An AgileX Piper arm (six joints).
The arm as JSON. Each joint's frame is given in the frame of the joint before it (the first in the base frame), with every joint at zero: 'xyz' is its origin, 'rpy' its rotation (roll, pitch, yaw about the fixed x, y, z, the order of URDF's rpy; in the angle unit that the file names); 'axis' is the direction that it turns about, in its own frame. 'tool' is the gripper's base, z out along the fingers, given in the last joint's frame.
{
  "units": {
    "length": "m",
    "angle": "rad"
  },
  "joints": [
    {
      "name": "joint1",
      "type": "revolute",
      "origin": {
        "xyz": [
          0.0,
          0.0,
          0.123
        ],
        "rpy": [
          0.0,
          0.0,
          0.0
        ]
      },
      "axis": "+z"
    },
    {
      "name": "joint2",
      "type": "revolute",
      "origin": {
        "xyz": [
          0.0,
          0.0,
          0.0
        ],
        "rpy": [
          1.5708,
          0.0,
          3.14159
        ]
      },
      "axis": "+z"
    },
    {
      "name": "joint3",
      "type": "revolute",
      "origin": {
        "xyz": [
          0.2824,
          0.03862,
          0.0
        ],
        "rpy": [
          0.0,
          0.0,
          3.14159
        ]
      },
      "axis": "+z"
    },
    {
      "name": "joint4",
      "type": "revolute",
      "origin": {
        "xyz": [
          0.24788,
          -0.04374,
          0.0
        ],
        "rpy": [
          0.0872,
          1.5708,
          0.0
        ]
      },
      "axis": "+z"
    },
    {
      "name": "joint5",
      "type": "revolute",
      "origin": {
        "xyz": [
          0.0,
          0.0,
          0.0
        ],
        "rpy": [
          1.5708,
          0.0,
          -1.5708
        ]
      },
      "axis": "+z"
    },
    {
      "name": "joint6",
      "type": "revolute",
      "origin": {
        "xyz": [
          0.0,
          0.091,
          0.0
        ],
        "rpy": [
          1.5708,
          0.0,
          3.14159
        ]
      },
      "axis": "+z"
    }
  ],
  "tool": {
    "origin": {
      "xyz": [
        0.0,
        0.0,
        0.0
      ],
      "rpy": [
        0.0,
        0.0,
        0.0
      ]
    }
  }
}
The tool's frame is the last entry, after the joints.
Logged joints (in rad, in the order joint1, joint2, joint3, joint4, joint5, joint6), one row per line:
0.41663 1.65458 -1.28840 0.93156 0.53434 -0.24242
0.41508 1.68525 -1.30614 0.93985 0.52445 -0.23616
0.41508 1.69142 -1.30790 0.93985 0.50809 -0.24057
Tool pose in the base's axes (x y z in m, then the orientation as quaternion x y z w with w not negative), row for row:
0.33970 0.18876 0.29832 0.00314 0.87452 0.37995 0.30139
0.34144 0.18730 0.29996 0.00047 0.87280 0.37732 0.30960
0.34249 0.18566 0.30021 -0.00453 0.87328 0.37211 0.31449
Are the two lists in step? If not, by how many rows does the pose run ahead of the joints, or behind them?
The pose runs 2 rows ahead of the joints: the pose in row i belongs to the joints in row i + 2.
